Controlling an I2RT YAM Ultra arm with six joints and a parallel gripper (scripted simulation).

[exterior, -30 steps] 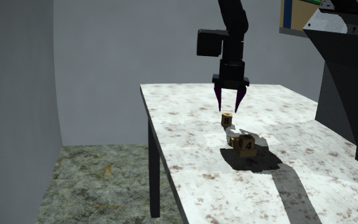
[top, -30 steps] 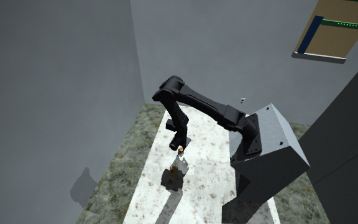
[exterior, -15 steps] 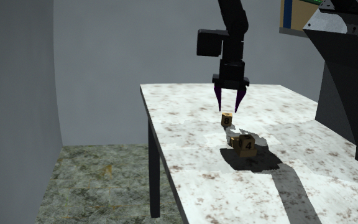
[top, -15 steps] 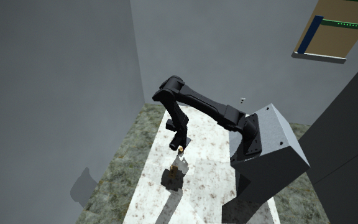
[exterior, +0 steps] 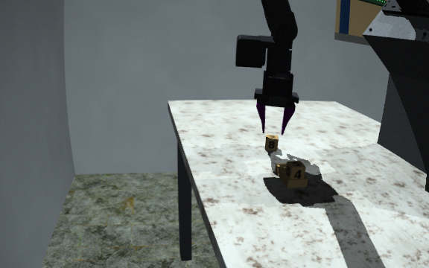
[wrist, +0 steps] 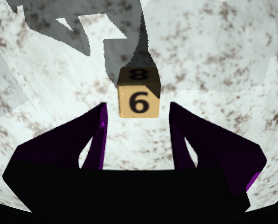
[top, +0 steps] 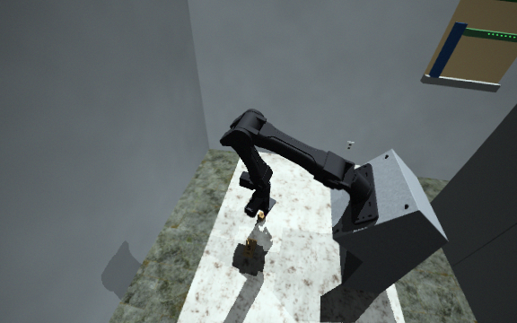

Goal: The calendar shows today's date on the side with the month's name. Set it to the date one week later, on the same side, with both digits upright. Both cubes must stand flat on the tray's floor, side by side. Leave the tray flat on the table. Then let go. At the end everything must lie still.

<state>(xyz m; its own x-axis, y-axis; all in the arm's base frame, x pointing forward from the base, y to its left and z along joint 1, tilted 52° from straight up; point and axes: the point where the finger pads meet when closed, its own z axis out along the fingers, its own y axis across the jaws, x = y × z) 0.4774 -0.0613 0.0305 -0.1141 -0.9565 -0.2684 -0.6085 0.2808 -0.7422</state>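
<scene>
Now: the wooden digit cube 3 cm below my hand.
</scene>
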